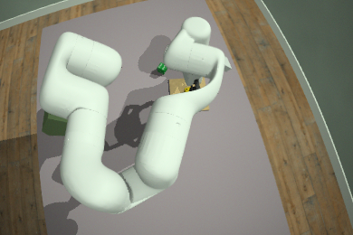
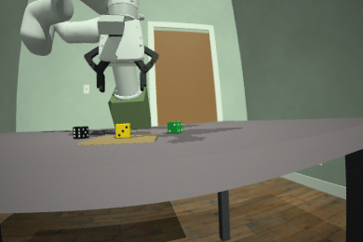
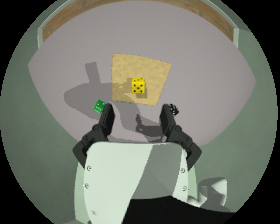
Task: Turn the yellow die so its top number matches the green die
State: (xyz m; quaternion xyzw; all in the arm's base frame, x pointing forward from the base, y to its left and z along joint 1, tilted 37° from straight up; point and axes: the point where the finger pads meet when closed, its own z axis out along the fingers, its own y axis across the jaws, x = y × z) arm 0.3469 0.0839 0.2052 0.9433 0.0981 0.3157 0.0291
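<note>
Now: the yellow die 10 cm below my hand. Round my hand: green die: 11 cm to the left, 10 cm below, 10 cm behind; then black die: 13 cm to the right, 10 cm below, 6 cm behind; then mat: 11 cm below.
</note>
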